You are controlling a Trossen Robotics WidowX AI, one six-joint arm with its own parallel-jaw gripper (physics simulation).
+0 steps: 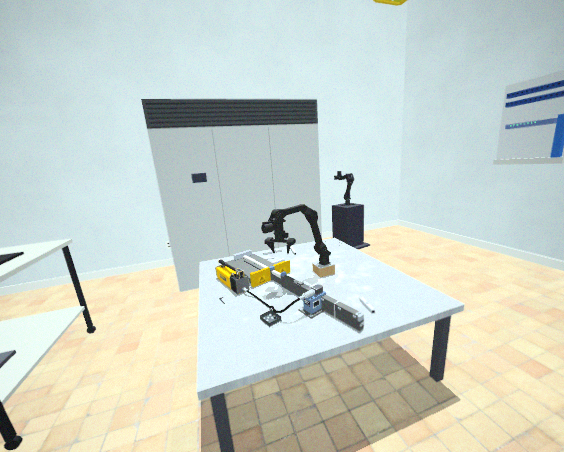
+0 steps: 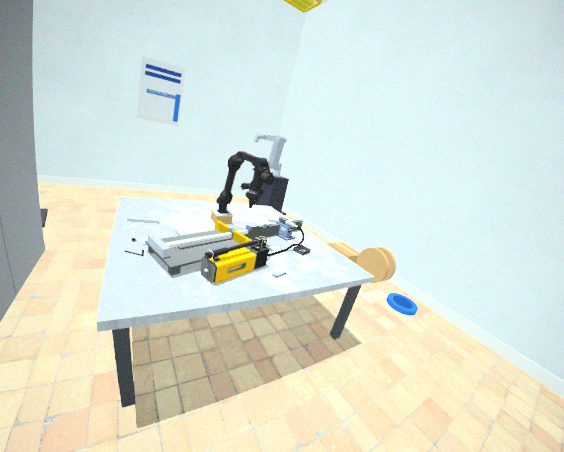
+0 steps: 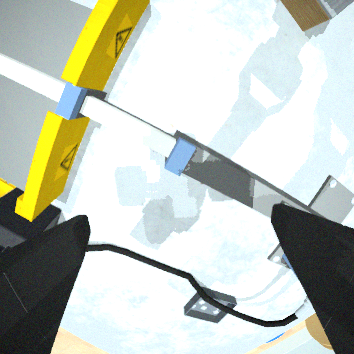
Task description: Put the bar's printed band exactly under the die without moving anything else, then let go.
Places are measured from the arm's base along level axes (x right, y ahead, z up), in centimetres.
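Pixels of known places: gripper, fingertip midpoint: [image 1: 281, 254] [image 2: 252, 206] [image 3: 180, 219]; arm's base, origin of the base link: [image 1: 324, 263] [image 2: 222, 211].
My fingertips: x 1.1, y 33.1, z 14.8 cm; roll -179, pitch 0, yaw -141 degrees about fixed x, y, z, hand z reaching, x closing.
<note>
Ahead of a thing's pixels: the offset from my fingertips to its top centre. "*": to the spot under its first point.
A long white bar [image 1: 255, 261] [image 2: 200, 239] [image 3: 130, 122] lies along the grey bed and passes between two yellow panels. A blue band {* dz -12.4, dx +11.6, dy +1.4 cm} [image 3: 71, 101] shows on it at the panels, and a blue piece {* dz -13.3, dx -1.4, dy +0.2 cm} [image 1: 283, 274] [image 3: 180, 156] is at its end, by the dark rail [image 1: 345, 313] [image 2: 263, 230] [image 3: 225, 181]. Which is the printed band, I cannot tell. A blue press {* dz -16.0, dx -35.2, dy +1.5 cm} [image 1: 314, 303] [image 2: 285, 228] stands at the rail; its die cannot be made out. My gripper [image 1: 281, 250] [image 2: 247, 196] [image 3: 180, 219] is open and empty, above the table, well clear of the bar.
A yellow unit {* dz -13.8, dx +24.2, dy +30.8 cm} [image 1: 224, 274] [image 2: 235, 268] sits beside the bed. A black cable runs past a small dark box {* dz -21.5, dx -25.0, dy +22.2 cm} [image 1: 270, 317] [image 2: 301, 249] [image 3: 201, 306] toward the press. The wooden arm base [image 1: 323, 270] [image 2: 221, 217] stands behind the rail. A white stick {dz -19.7, dx -46.4, dy -24.0 cm} [image 1: 367, 304] lies beyond the rail.
</note>
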